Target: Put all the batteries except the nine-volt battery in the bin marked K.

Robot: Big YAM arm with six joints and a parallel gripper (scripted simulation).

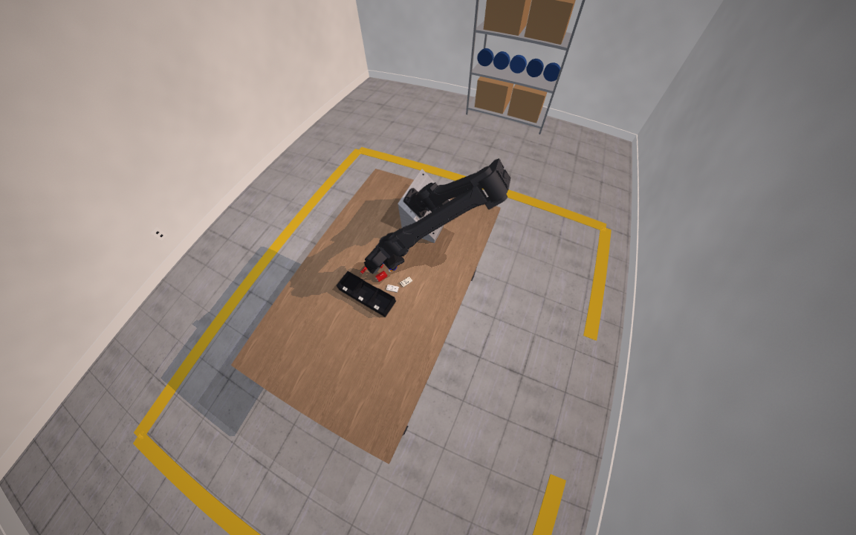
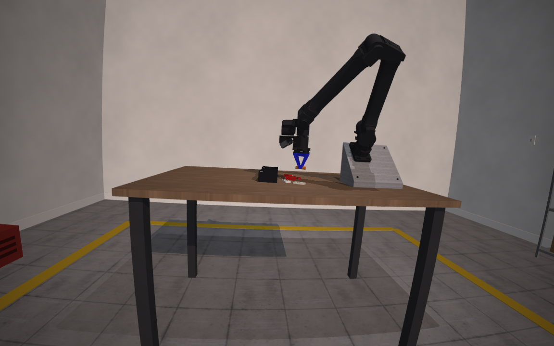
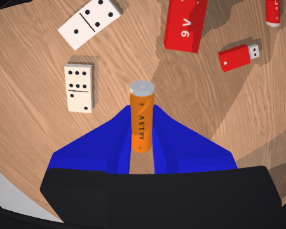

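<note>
Right now the orange cylindrical battery is right at my hand. The rest, counted from my hand: red nine-volt battery 40 mm ahead, 60 mm to the right, 60 mm below; red USB stick 10 mm behind, 100 mm to the right, 70 mm below; red cylindrical battery 30 mm ahead, 140 mm to the right, 60 mm below.
</note>
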